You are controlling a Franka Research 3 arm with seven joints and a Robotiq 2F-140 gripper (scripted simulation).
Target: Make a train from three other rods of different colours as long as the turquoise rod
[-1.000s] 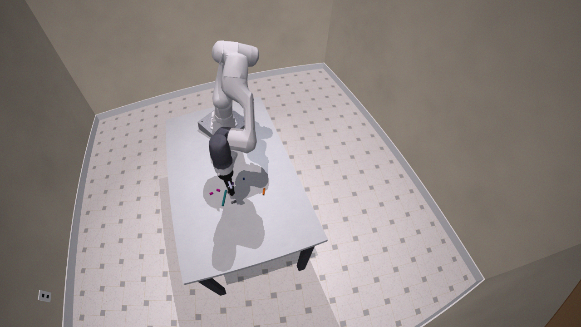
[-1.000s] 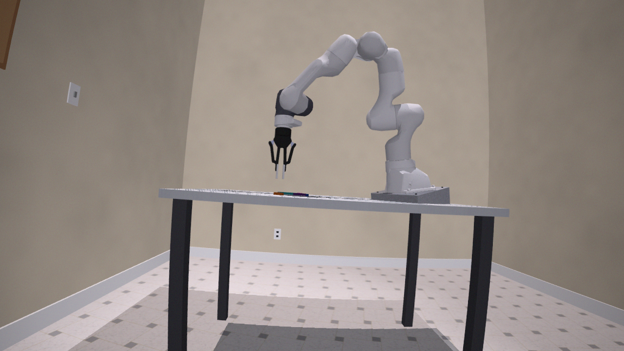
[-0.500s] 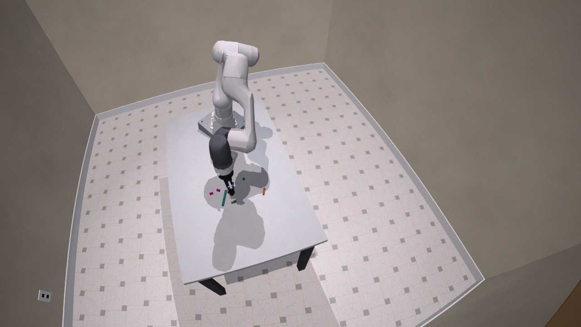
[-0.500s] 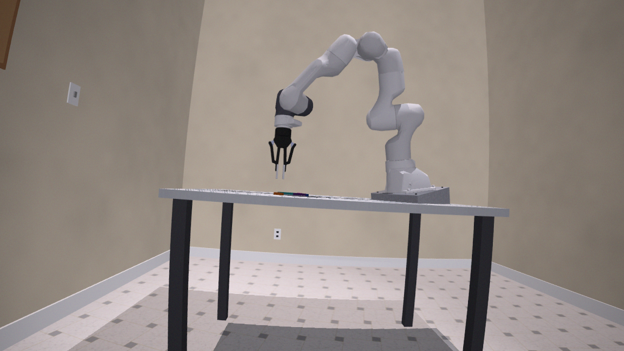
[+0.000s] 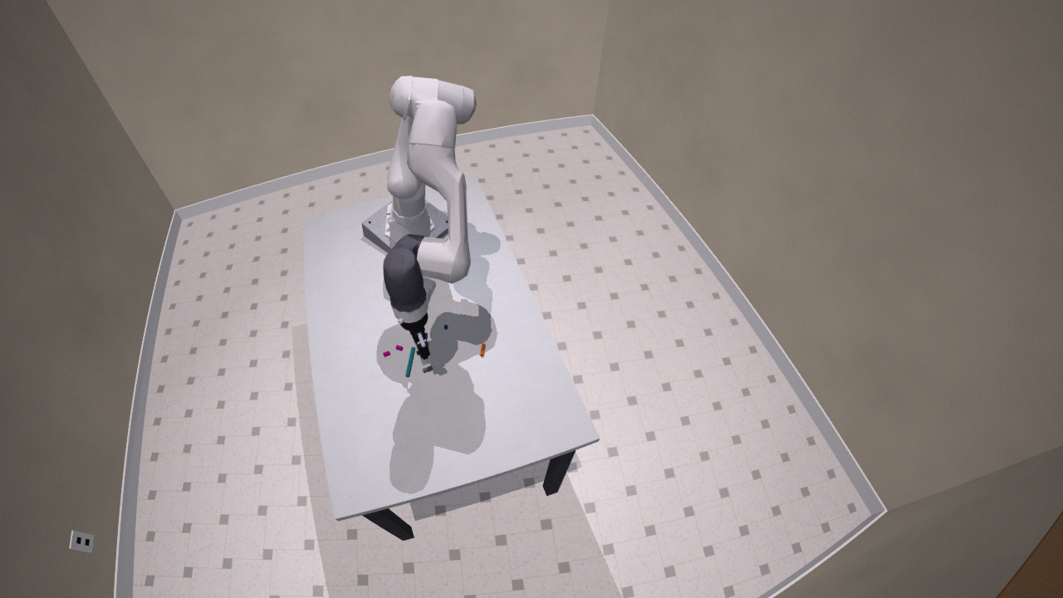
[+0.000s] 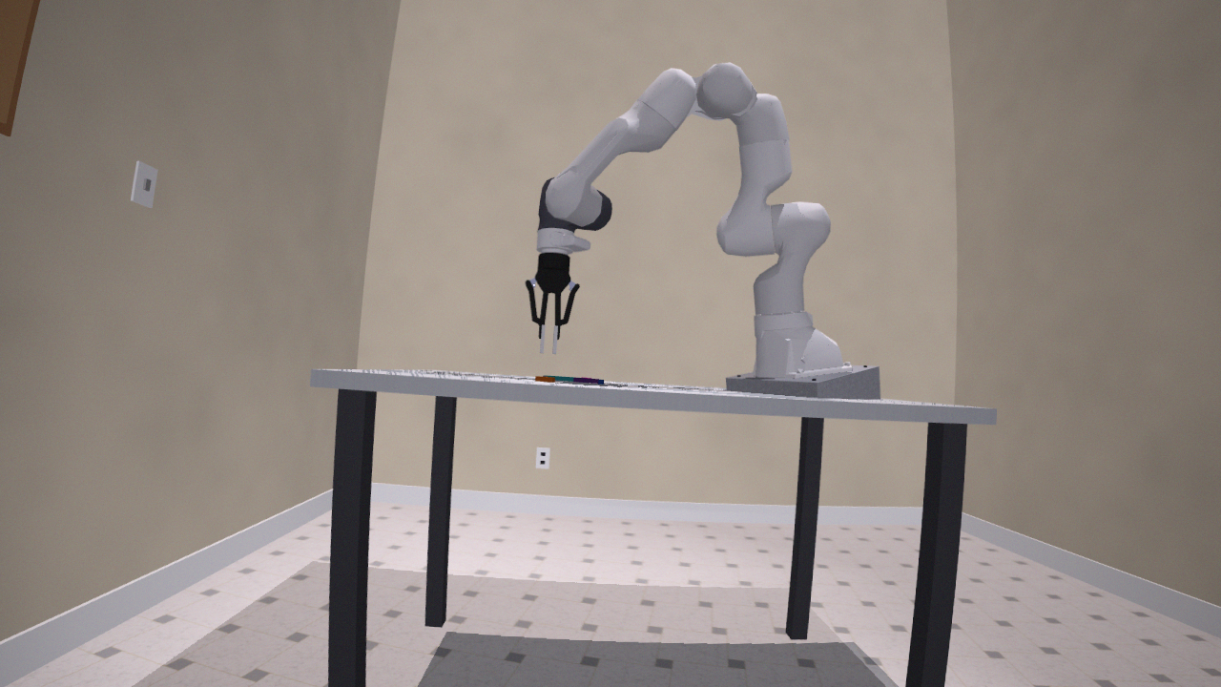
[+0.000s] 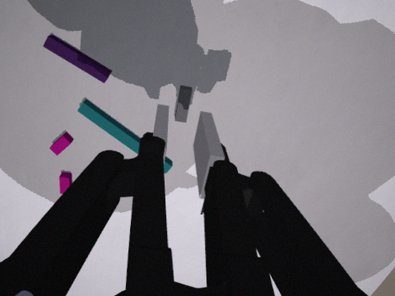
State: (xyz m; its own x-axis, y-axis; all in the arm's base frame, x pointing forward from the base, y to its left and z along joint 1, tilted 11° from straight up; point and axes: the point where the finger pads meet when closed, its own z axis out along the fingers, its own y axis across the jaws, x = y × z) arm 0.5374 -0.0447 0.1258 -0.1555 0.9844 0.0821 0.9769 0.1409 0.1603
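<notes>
Right now the grey rod is 90 mm below my hand. From my hand the other things lie so: turquoise rod (90 mm below, 50 mm to the right, 40 mm behind); then purple rod (90 mm below, 90 mm behind, 10 mm to the left); then blue rod (130 mm behind, 90 mm below, 80 mm to the left).
</notes>
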